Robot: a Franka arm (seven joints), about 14 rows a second.
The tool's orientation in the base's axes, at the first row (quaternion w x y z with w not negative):
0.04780 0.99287 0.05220 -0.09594
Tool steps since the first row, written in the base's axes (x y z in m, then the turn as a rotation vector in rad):
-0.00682 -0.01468 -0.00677 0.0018 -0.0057 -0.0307
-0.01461 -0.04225 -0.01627 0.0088 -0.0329 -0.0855
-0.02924 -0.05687 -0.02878 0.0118 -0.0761 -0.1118
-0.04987 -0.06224 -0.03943 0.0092 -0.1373 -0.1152
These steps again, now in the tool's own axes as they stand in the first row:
-0.00672 0.01319 0.00942 0.0072 0.0032 0.0303
-0.01507 0.03880 0.02304 0.0222 0.0263 0.0854
-0.02829 0.05056 0.03951 0.0262 0.0672 0.1150
-0.04685 0.05264 0.05431 0.0185 0.1272 0.1253

